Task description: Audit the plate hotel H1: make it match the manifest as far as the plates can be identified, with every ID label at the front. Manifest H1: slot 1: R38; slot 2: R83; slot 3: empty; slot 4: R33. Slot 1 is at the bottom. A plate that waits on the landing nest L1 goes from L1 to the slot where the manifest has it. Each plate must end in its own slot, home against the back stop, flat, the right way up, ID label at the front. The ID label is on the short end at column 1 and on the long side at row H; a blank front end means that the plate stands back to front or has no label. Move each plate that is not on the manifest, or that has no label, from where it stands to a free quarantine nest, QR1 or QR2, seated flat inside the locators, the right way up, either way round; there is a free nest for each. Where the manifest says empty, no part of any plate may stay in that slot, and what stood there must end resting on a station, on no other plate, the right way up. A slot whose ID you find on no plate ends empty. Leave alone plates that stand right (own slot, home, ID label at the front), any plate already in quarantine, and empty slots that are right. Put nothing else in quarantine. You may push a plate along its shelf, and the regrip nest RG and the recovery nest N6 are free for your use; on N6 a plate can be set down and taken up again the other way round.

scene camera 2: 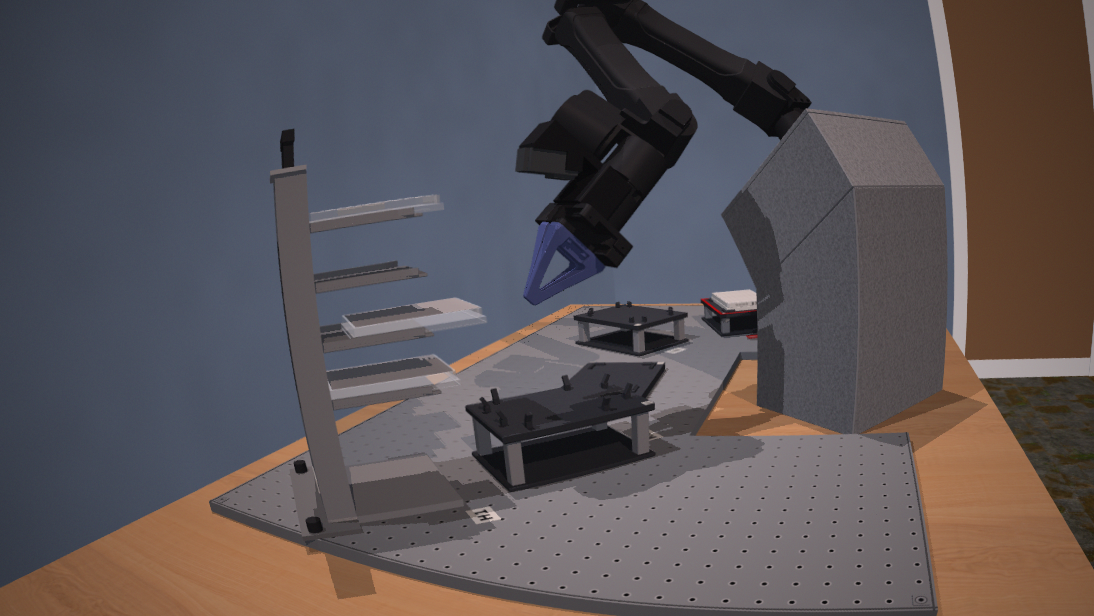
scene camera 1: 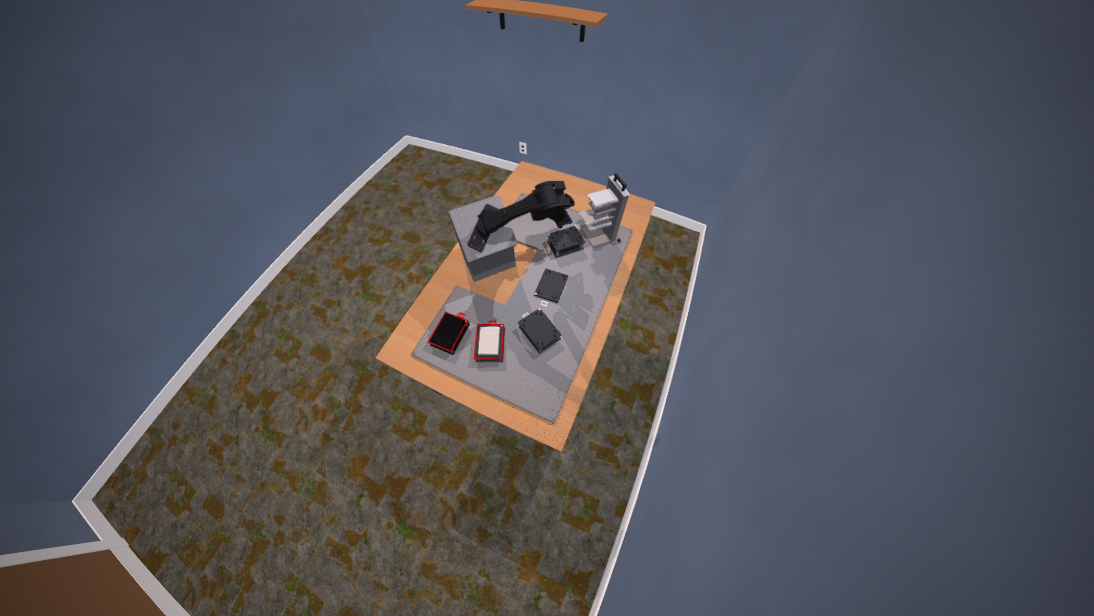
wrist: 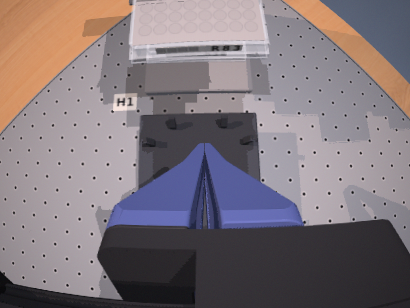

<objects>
same spot on landing nest L1: point(scene camera 2: 617, 317) = point(scene camera 1: 545, 324)
</objects>
